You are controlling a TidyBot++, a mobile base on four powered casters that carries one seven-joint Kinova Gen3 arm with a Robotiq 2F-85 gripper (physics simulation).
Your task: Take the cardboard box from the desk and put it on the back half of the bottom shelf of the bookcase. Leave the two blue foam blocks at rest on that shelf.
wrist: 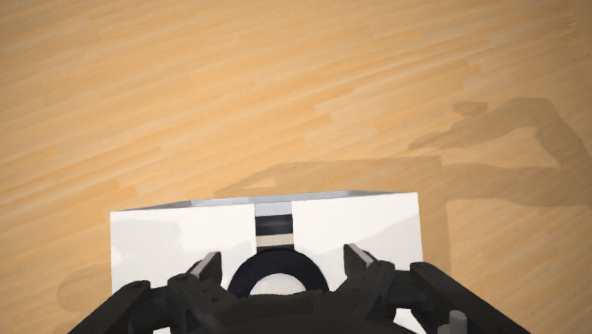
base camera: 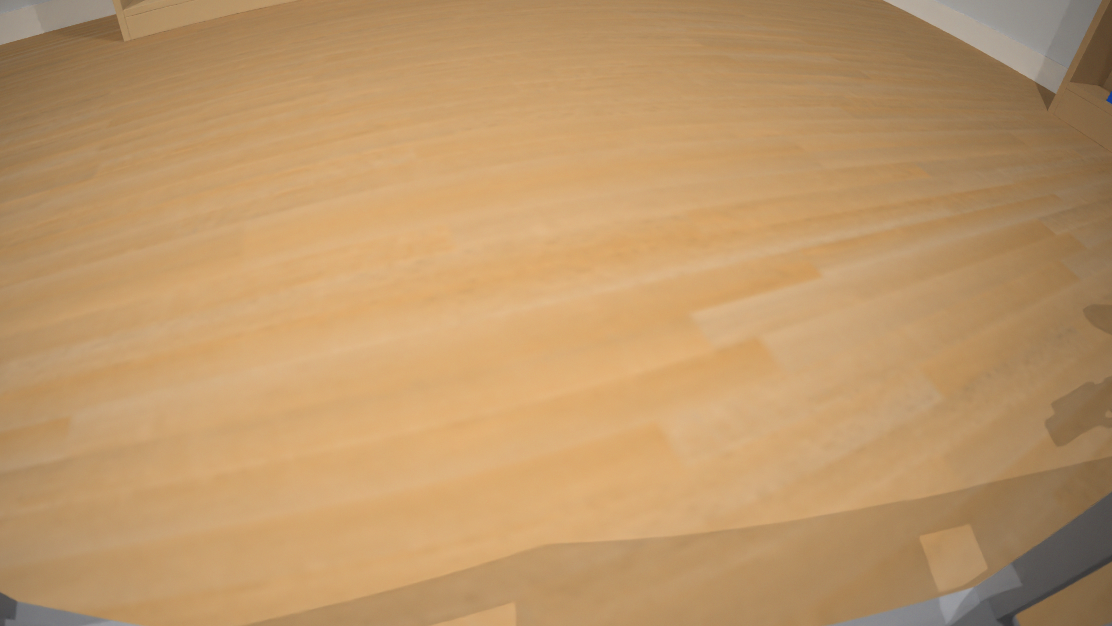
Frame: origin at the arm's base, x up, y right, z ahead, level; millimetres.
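Where they show: gripper, fingertip midpoint: (wrist: 283,261).
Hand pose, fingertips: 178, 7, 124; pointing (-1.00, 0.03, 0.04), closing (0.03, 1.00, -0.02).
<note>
After its pixels a point has its place, as x, y, z.
My gripper (wrist: 283,261) {178, 7, 124} is open and empty in the wrist view, with its fingers spread above the white top of the robot's own base. The cardboard box and the desk do not show in either view. A wooden bookcase (base camera: 1080,110) {-347, 1464, 1160} is cut off at the far right edge of the base camera view; its lower corner and part of its bottom shelf show. A small piece of a blue foam block (base camera: 1109,97) {-285, 1512, 1133} shows on that shelf at the frame edge. The second blue block is not visible.
The foot of another light wooden furniture piece (base camera: 194,17) {-380, -778, 1456} stands at the top left against the wall side. A pale wall with a baseboard (base camera: 1003,48) {-350, 1623, 1671} runs along the upper right. The robot's white base (wrist: 190,225) {-14, -128, 124} fills the lower wrist view, and arm shadows lie on the wooden floor.
</note>
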